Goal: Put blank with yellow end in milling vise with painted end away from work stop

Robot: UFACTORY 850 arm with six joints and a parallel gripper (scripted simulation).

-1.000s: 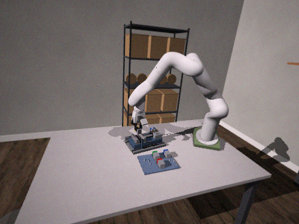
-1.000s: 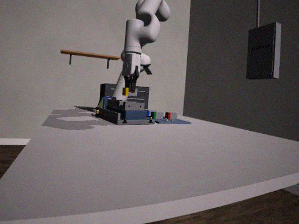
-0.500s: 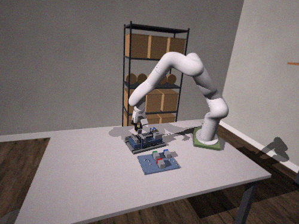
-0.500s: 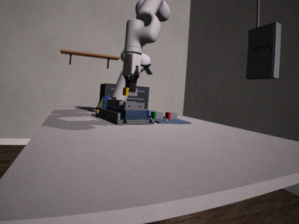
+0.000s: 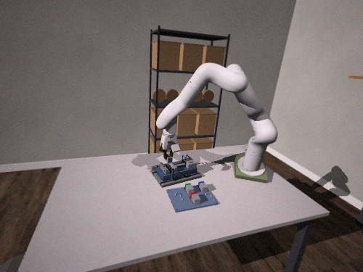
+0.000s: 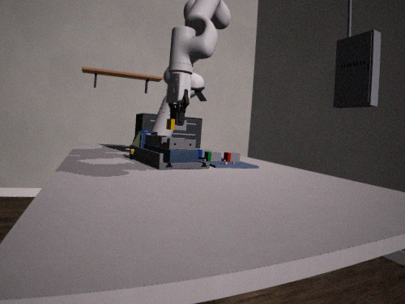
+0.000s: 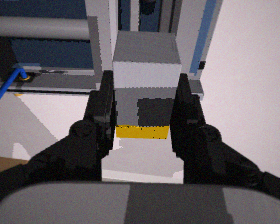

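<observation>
Right now my hand is 8 cm above the dark work-stop rod, 5 cm to the right of it and 1 cm past it. From my hand the other things lie so: green-ended blank (19 cm to the left, 14 cm below, 9 cm behind); then red-ended blank (28 cm to the left, 14 cm below, 9 cm behind); then blue-ended blank (19 cm to the left, 18 cm behind, 14 cm below).
</observation>
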